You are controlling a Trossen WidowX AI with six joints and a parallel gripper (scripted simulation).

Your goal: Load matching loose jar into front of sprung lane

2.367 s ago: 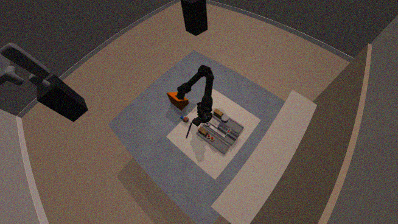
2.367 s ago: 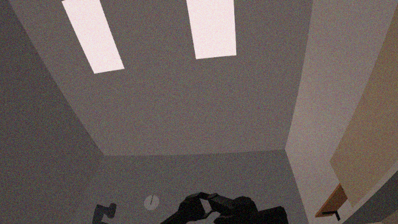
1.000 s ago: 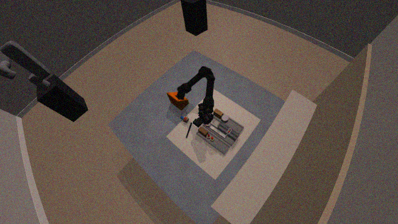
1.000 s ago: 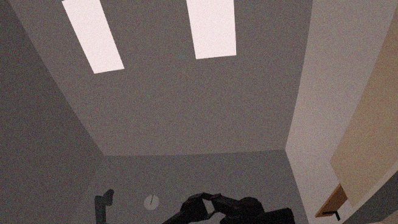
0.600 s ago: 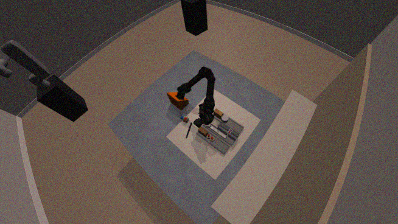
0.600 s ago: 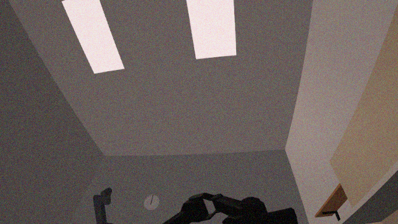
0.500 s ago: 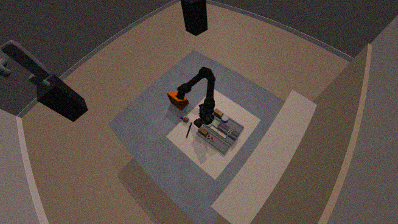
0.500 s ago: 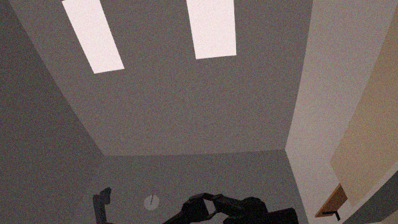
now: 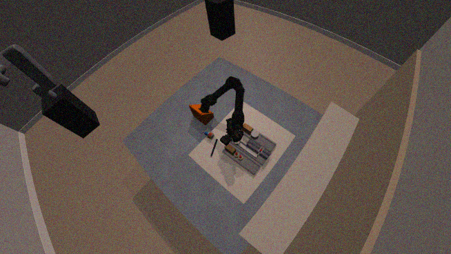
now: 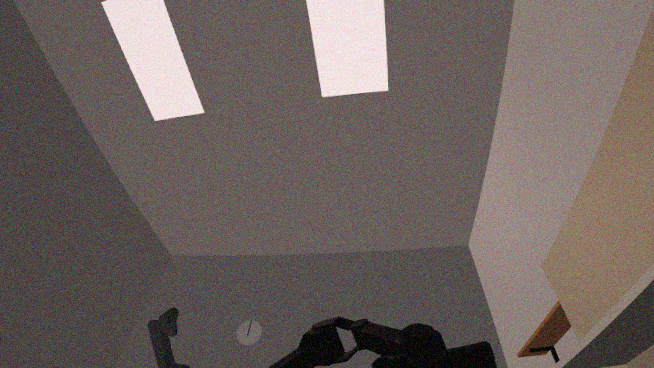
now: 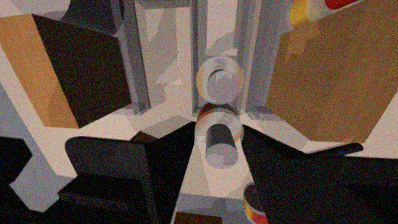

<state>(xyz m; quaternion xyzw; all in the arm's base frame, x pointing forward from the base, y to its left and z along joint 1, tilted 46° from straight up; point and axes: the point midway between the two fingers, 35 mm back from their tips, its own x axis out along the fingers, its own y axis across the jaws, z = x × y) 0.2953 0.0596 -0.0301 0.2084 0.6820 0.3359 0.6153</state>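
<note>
My gripper tip is now 9 cm short of the white mat, 3 cm to the right of it and 5 cm above it. Also, from my gripper tip: black stick: 5 cm behind, 14 cm to the right, 4 cm below; grey disc: 9 cm ahead, 14 cm to the left, 2 cm below; grey lane rack: 17 cm ahead, 5 cm to the left, 3 cm below.
</note>
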